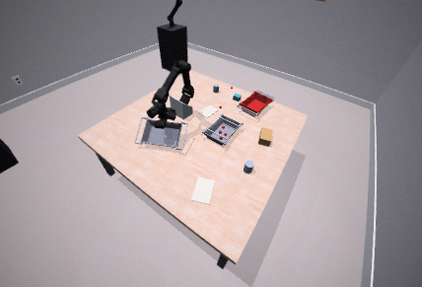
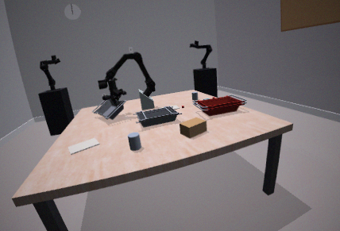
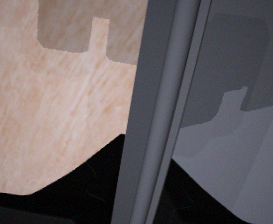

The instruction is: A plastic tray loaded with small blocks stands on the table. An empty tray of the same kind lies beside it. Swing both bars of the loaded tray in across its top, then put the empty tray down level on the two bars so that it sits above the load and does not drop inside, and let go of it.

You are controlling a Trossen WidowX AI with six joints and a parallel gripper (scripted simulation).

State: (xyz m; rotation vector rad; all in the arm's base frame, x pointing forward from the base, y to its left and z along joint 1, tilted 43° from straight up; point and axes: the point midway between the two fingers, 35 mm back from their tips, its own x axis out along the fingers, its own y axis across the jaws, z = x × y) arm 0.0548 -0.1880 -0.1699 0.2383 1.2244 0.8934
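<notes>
The grey tray is 4 cm ahead of my gripper tip and 7 cm to the right of it. Also, from my gripper tip: tan box: 59 cm ahead, 40 cm to the left, 5 cm below; teal block: 18 cm ahead, 72 cm to the left, 6 cm below.
</notes>
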